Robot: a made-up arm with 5 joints.
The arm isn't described. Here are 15 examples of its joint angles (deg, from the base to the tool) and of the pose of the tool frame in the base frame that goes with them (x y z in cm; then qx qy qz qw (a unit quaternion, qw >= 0)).
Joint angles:
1: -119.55 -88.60 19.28 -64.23 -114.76
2: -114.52 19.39 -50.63 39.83 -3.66
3: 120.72 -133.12 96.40 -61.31 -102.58
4: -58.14 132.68 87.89 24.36 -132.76
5: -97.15 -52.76 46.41 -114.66 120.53
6: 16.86 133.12 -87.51 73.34 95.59
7: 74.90 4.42 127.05 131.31 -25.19
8: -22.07 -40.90 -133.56 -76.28 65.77
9: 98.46 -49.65 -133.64 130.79 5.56
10: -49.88 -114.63 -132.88 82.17 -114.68
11: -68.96 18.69 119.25 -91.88 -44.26
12: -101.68 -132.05 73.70 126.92 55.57
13: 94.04 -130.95 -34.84 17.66 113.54
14: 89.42 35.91 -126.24 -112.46 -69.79
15: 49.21 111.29 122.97 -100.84 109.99
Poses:
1: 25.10 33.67 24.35 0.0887 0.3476 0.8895 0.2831
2: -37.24 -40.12 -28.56 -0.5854 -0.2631 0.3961 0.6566
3: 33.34 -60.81 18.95 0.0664 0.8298 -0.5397 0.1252
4: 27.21 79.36 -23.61 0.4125 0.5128 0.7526 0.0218
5: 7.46 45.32 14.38 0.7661 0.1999 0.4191 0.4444
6: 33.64 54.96 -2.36 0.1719 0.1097 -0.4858 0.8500
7: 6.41 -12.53 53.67 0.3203 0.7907 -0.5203 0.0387
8: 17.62 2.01 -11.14 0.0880 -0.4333 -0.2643 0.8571
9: -8.26 21.54 40.86 -0.1448 0.7787 -0.3985 0.4625
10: 1.10 2.01 -38.72 0.9282 0.0634 -0.3566 0.0856
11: -3.34 37.45 -0.77 -0.4007 0.7046 0.2587 0.5253
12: 10.83 32.36 -17.53 -0.1664 0.7046 -0.6788 0.1227
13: 36.77 29.85 19.08 -0.2430 -0.3502 0.7338 0.5289
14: -16.63 34.08 43.55 -0.7529 0.0346 -0.4583 0.4710
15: -28.18 12.54 64.51 0.0016 -0.7493 -0.6552 0.0965
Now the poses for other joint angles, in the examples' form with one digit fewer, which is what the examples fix.
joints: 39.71 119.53 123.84 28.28 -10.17
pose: 7.0 21.0 69.5 -0.730 -0.501 0.427 0.186
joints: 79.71 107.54 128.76 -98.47 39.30
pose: -20.5 -10.6 61.2 0.459 0.461 0.724 0.229
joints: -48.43 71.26 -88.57 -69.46 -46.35
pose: -23.3 20.8 -59.7 0.853 0.424 0.193 0.234
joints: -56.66 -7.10 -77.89 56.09 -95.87
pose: -30.3 -11.9 -39.2 0.431 -0.782 0.342 0.292
